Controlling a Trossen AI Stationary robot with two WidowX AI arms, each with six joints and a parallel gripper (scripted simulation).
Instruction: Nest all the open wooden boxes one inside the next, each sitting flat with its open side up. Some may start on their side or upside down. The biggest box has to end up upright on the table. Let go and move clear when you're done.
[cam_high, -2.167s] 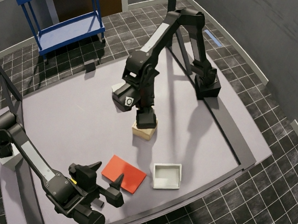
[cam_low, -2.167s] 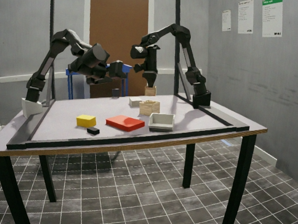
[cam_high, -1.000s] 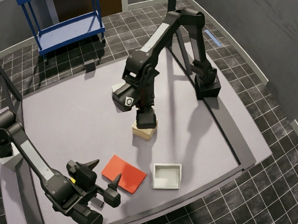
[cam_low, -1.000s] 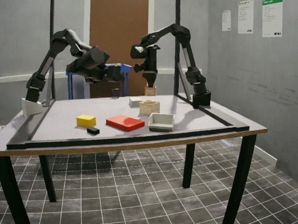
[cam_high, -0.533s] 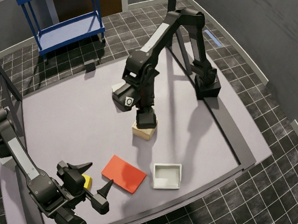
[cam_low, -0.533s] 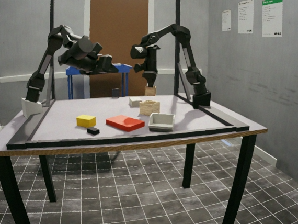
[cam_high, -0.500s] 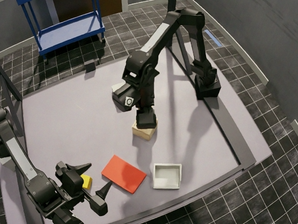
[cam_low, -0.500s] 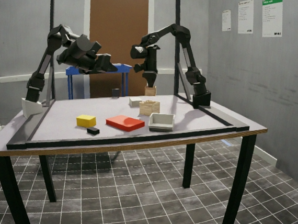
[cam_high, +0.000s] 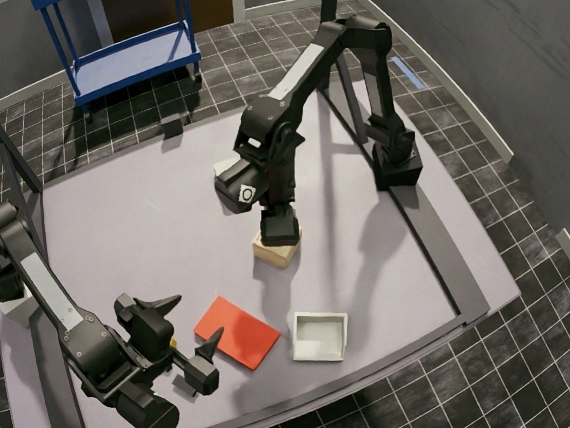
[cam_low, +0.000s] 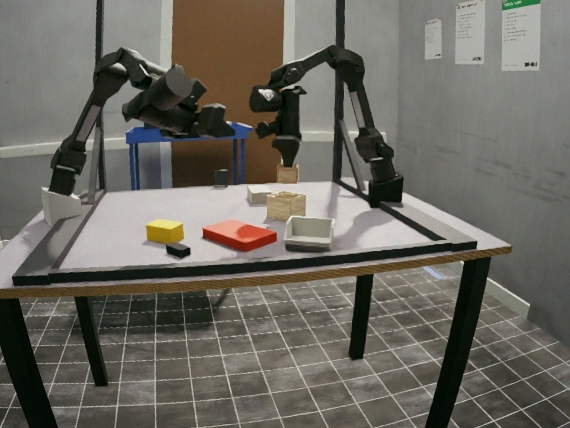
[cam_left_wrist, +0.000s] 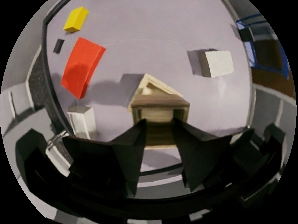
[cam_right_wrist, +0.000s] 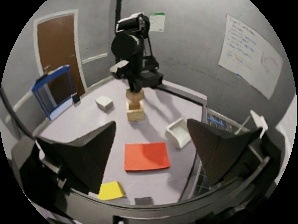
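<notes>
Right now the small wooden box is 5 cm below my left hand. The rest, counted from my left hand: pale grey tray (22 cm ahead, 1 cm to the right, 13 cm below); then white block (19 cm behind, 4 cm to the right, 14 cm below); then flat red block (15 cm ahead, 15 cm to the right, 15 cm below).
</notes>
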